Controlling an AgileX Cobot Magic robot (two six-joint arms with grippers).
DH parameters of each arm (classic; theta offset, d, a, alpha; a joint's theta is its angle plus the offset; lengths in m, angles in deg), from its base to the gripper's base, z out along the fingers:
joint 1: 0 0.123 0 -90
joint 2: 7.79 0 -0.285 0
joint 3: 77.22 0 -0.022 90
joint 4: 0 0.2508 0 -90
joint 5: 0 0 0.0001 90
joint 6: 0 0.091 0 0
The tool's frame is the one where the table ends.
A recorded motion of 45 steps. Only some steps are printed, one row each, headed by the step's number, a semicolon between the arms.
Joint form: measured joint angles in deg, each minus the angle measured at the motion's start. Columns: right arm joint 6, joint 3, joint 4, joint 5, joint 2, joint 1; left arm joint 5, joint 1, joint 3, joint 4, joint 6, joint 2.
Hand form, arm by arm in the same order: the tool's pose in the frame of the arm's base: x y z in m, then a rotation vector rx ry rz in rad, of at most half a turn. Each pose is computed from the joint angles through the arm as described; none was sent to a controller.
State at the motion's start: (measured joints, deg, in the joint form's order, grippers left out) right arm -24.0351 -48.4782 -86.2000 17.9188 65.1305 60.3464; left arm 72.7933 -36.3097 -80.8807 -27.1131 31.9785 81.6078
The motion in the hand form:
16: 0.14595 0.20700 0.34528 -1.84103 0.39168 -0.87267; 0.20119 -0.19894 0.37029 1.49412 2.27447 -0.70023
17: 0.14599 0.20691 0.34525 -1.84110 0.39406 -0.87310; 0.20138 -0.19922 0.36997 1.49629 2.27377 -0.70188
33: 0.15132 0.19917 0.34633 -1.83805 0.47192 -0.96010; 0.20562 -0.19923 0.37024 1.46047 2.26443 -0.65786
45: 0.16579 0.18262 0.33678 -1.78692 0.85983 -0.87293; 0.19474 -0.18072 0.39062 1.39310 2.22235 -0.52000
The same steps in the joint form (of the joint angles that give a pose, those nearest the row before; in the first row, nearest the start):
16: 0.26 0.01 0.58 0.44 0.30 0.97; 0.46 0.00 0.11 -1.07 1.68 0.63
17: 0.25 0.01 0.66 0.56 0.30 0.99; 0.46 0.00 0.11 -1.16 1.80 0.71
33: 0.28 0.00 0.58 6.39 0.09 1.04; -1.77 -0.06 0.04 0.55 1.01 0.72
45: 6.09 0.00 10.91 12.71 0.51 -2.09; -2.89 -0.13 -0.01 6.78 -2.09 -4.11

